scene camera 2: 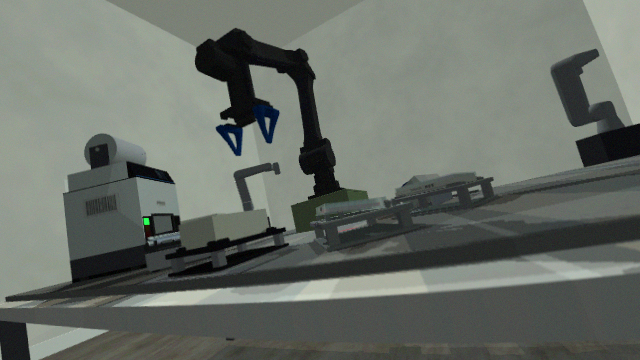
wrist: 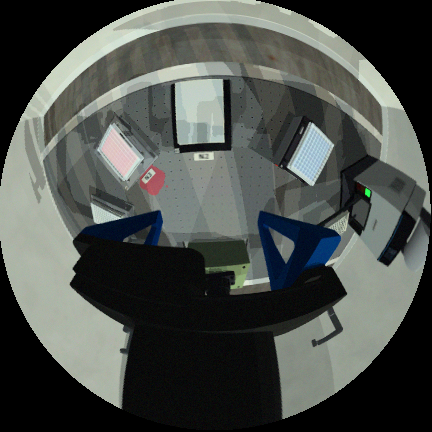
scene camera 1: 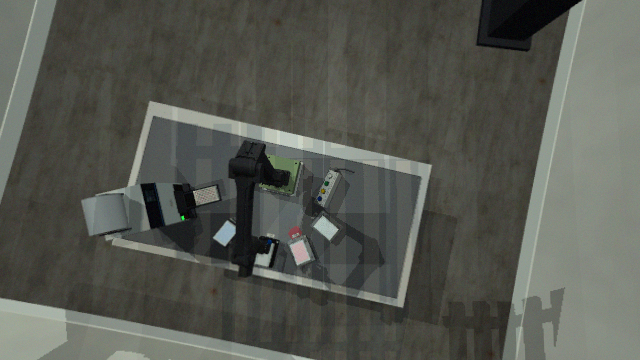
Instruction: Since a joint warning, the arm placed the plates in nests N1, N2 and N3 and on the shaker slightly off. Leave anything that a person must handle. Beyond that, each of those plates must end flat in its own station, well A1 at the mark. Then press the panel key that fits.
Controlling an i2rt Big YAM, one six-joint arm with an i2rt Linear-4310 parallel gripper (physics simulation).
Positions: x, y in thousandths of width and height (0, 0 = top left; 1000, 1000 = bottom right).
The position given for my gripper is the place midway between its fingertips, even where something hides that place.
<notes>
My gripper (scene camera 2: 396, 415) is open, with nothing in its grasp. Also in view: a white plate in black frame (scene camera 2: 307, 651). Further things: a pale blue plate (wrist: 726, 344).
The white plate in black frame is seen too in the wrist view (wrist: 462, 270). My gripper is seen too in the wrist view (wrist: 485, 501).
</notes>
